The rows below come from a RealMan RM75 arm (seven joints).
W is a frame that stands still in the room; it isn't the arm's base.
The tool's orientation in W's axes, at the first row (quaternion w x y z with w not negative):
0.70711 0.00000 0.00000 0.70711
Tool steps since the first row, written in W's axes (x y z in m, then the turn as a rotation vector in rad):
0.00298 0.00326 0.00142 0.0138 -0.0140 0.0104
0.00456 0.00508 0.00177 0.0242 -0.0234 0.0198
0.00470 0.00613 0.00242 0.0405 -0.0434 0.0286
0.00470 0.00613 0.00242 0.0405 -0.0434 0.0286
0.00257 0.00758 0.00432 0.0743 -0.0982 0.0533
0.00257 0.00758 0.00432 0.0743 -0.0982 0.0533
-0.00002 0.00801 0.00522 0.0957 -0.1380 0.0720
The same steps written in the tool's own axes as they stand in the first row. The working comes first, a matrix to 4 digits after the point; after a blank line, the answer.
The tool's axes in the first row as the columns of a matrix, in W's axes (used below as rounded here):
0.0000 -1.0000 0.0000
1.0000 0.0000 0.0000
0.0000 0.0000 1.0000

0.00326 -0.00298 0.00142 -0.0140 -0.0138 0.0104
0.00508 -0.00456 0.00177 -0.0234 -0.0242 0.0198
0.00613 -0.00470 0.00242 -0.0434 -0.0405 0.0286
0.00613 -0.00470 0.00242 -0.0434 -0.0405 0.0286
0.00758 -0.00257 0.00432 -0.0982 -0.0743 0.0533
0.00758 -0.00257 0.00432 -0.0982 -0.0743 0.0533
0.00801 0.00002 0.00522 -0.1380 -0.0957 0.0720

